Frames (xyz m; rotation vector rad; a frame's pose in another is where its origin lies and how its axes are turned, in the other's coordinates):
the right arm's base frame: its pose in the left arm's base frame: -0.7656 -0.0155 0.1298 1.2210 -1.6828 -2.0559
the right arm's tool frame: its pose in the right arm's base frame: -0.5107 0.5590 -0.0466 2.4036 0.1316 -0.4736
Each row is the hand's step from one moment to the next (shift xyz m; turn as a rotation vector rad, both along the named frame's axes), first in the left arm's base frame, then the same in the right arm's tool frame.
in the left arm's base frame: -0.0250 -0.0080 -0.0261 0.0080 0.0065 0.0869
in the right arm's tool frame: 0.0264 0.0239 -0.0102 -0.0471 -0.0669 -0.0312
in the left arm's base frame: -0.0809 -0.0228 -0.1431 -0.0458 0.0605 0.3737
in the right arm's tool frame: 0.1091 0.1248 -0.0080 -0.2042 -0.2447 -0.2094
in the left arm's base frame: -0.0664 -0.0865 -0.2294 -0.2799 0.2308 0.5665
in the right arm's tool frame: 0.1965 0.1532 0.0492 -0.3589 -0.2298 -0.5205
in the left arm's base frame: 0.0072 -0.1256 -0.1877 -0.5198 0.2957 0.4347
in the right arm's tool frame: 0.1870 0.0764 0.1011 -0.2777 -0.0165 -0.6850
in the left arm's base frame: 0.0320 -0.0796 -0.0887 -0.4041 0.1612 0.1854
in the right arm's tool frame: 0.0962 0.0162 0.0755 -0.0899 0.0692 -0.4591
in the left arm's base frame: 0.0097 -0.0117 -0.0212 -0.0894 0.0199 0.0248
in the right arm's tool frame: 0.0162 0.0072 0.0191 0.0006 0.0194 -0.0929
